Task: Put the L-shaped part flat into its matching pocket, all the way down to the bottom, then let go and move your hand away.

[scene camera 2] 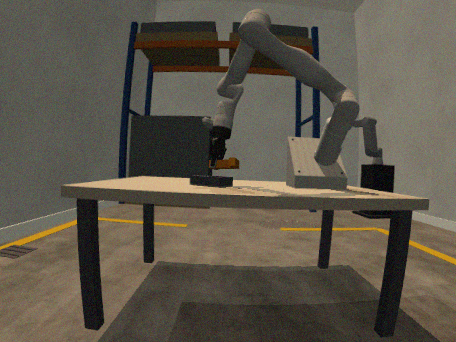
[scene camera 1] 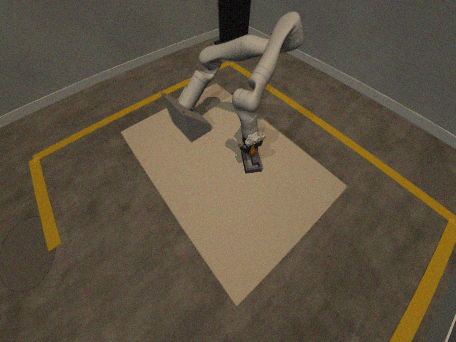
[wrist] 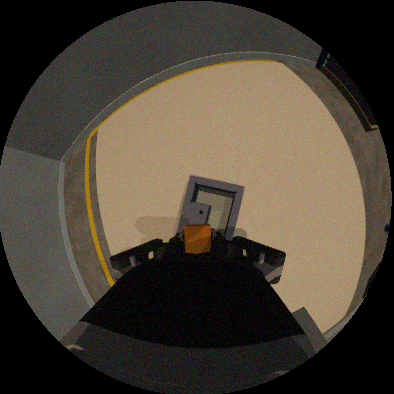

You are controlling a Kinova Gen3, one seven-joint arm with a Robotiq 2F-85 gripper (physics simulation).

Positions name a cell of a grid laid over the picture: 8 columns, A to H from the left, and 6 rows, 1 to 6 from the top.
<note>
My gripper (wrist: E4) holds an orange L-shaped part (wrist: D4), which touches nothing else.
</note>
